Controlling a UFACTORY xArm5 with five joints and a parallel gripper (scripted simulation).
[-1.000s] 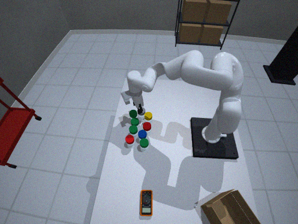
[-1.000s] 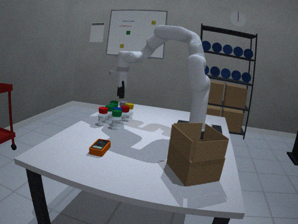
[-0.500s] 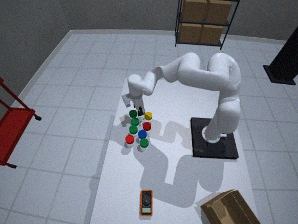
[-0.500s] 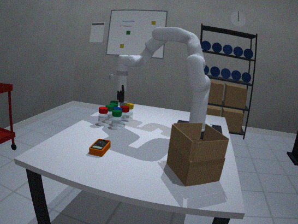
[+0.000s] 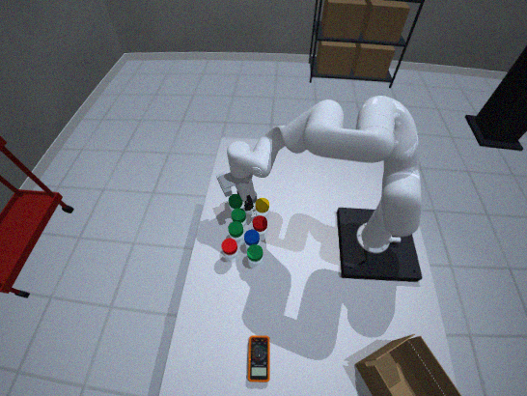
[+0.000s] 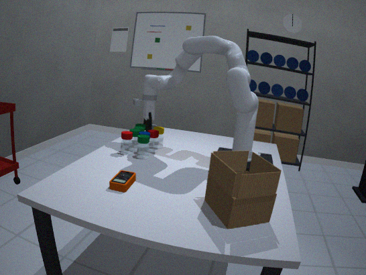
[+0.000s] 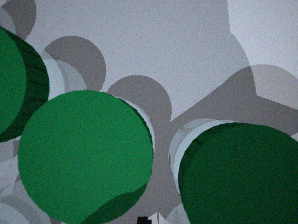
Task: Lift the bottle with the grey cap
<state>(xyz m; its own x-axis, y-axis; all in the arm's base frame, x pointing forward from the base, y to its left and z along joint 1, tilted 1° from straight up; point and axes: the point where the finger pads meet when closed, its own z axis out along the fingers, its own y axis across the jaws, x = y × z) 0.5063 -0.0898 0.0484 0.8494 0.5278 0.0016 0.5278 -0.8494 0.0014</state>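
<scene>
The grey-capped bottle lies 2 cm behind my hand, 1 cm to the right of it and 4 cm below it. The rest, counted from my hand: blue-capped bottle: 5 cm behind, 16 cm to the left, 4 cm below; yellow-capped bottle: 7 cm behind, 2 cm to the left, 4 cm below.
</scene>
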